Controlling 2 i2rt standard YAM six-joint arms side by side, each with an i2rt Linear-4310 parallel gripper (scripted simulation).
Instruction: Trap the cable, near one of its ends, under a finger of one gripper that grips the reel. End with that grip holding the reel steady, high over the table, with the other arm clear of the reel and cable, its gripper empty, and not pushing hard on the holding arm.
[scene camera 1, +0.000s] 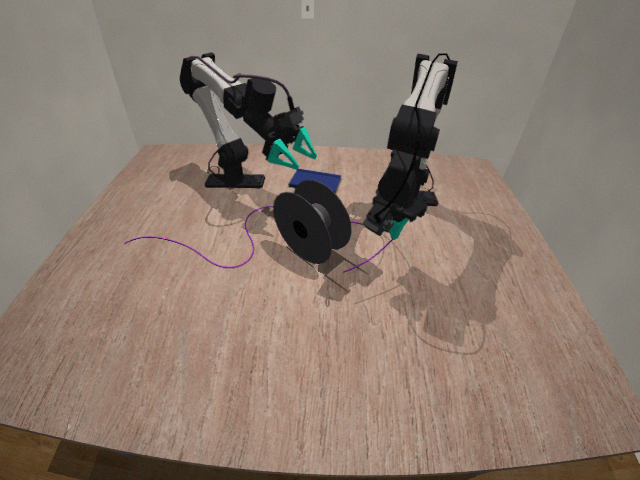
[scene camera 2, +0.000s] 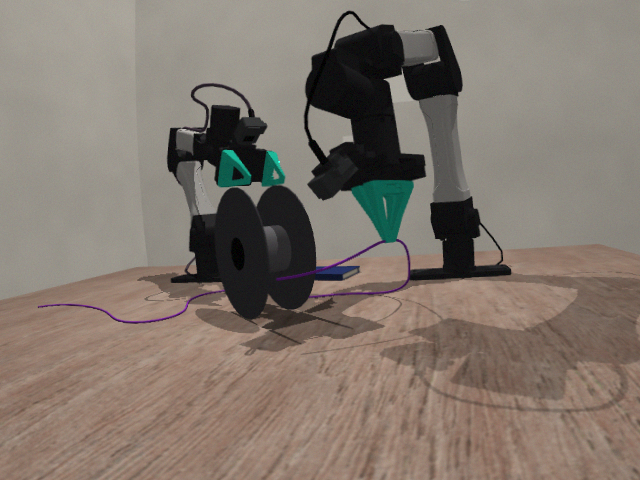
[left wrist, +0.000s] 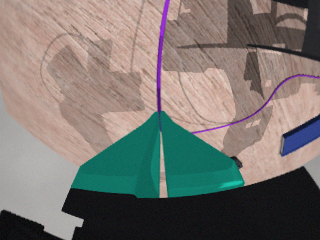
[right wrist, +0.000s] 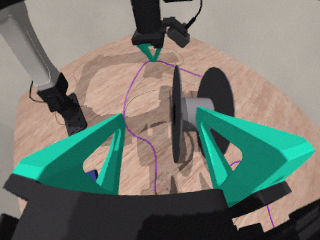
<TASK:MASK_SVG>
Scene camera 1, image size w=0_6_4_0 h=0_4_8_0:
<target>my right gripper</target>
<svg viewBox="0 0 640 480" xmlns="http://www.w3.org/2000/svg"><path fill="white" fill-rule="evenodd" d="M263 117L256 126L256 132L265 140L262 153L266 156L266 160L269 163L298 170L299 165L287 149L287 144L292 144L293 141L295 142L293 150L314 160L316 159L317 154L304 126L299 127L299 125L290 128L289 126L283 129L280 128L278 119L296 112L295 109L277 114L274 117L269 115L268 119ZM279 154L283 153L291 161L291 163L279 159ZM303 139L311 153L302 147Z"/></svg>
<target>black reel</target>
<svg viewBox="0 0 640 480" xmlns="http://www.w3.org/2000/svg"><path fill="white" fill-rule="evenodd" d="M304 180L296 186L294 193L283 192L275 198L273 204L274 219L283 239L298 256L310 263L322 264L329 259L332 249L341 249L348 244L352 231L351 221L344 204L328 186L316 180Z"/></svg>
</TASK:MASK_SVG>
